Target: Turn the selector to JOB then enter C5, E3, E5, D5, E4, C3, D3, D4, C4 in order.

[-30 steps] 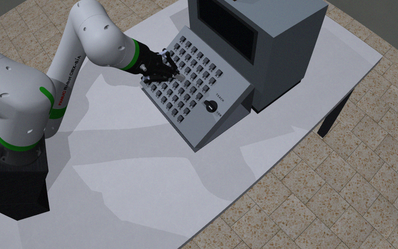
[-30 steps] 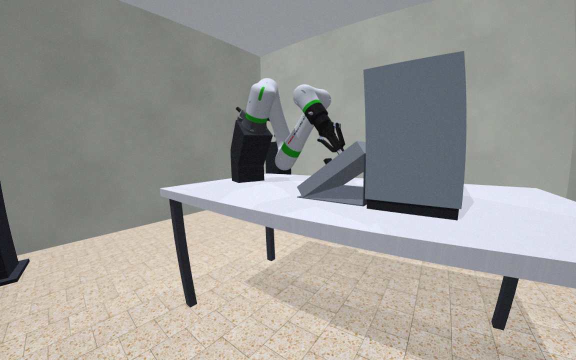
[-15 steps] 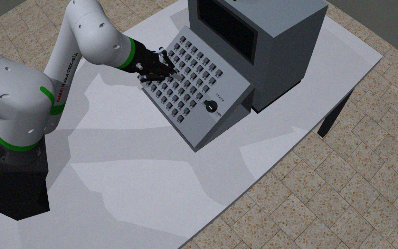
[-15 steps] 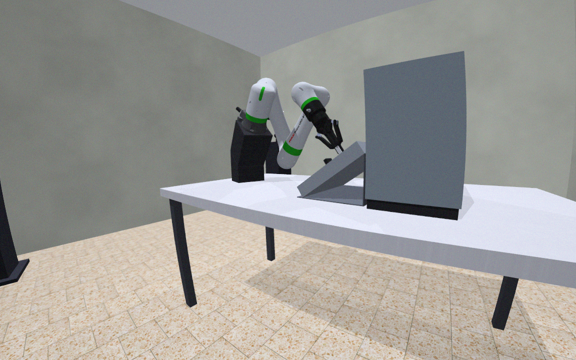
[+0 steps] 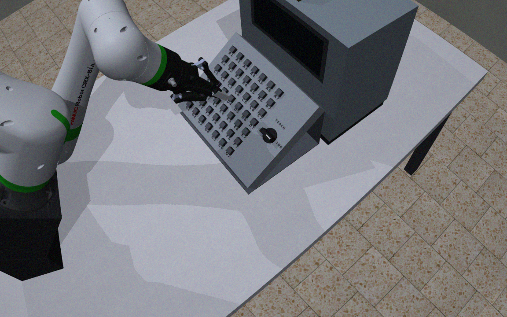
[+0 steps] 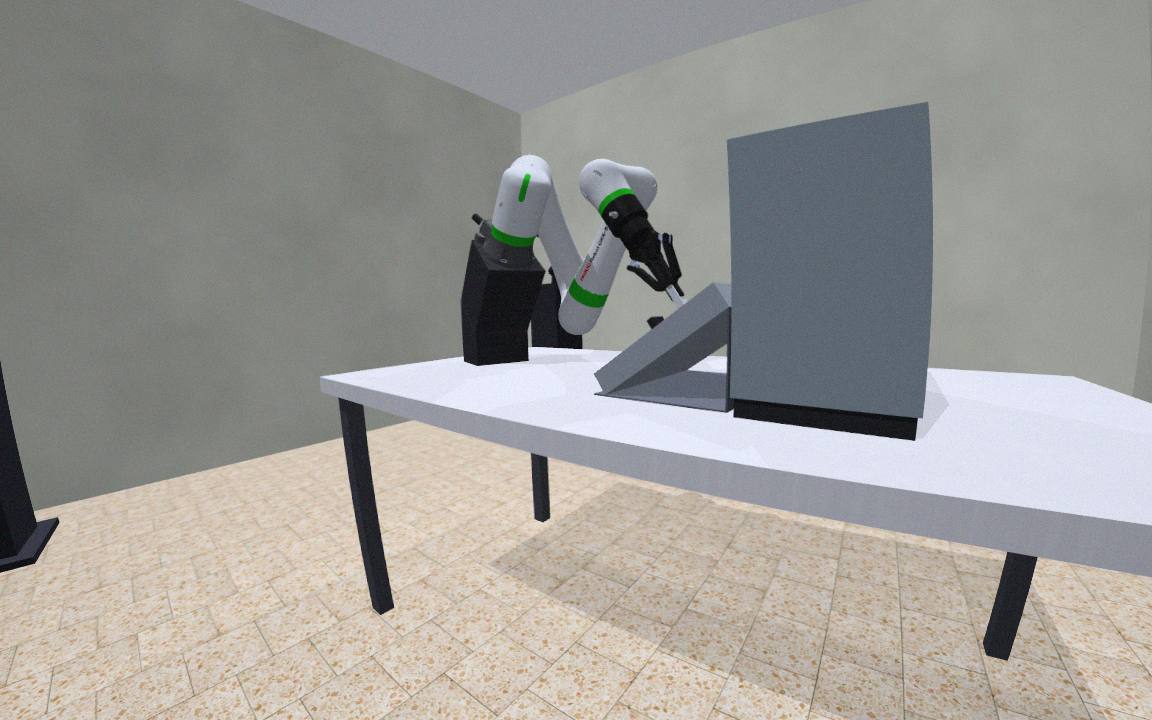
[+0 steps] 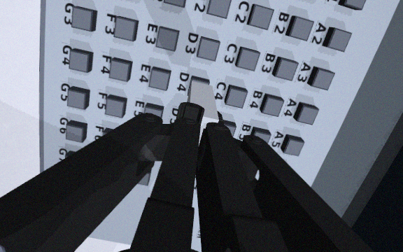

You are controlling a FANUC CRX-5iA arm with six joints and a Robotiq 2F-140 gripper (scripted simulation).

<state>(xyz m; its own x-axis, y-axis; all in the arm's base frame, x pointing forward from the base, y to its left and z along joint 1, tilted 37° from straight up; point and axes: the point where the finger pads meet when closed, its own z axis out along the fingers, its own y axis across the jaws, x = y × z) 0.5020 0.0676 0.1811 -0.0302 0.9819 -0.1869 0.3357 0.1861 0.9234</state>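
My hand is 7 cm short of the key C4 and 4 cm above it. From my hand the other things lie so: key D7: 4 cm ahead, 10 cm to the right, 5 cm below; then key E4: 1 cm ahead, 7 cm below; then key D3: 4 cm ahead, 4 cm to the left, 5 cm below.
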